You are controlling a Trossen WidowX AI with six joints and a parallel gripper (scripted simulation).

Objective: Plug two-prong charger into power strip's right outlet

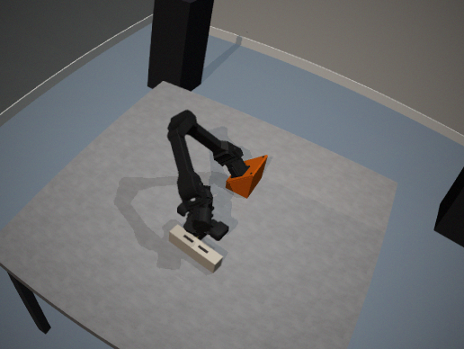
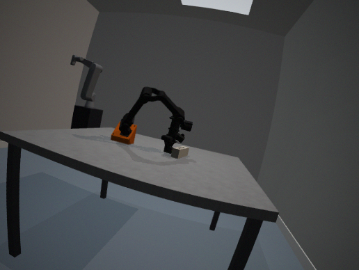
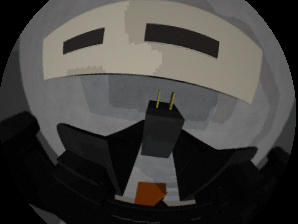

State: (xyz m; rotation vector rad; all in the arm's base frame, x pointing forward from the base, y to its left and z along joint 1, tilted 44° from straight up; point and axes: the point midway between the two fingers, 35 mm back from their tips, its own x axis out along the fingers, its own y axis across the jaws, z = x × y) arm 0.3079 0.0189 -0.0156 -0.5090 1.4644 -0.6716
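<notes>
The dark charger is 2 cm ahead of my gripper tip and 1 cm above it.
</notes>
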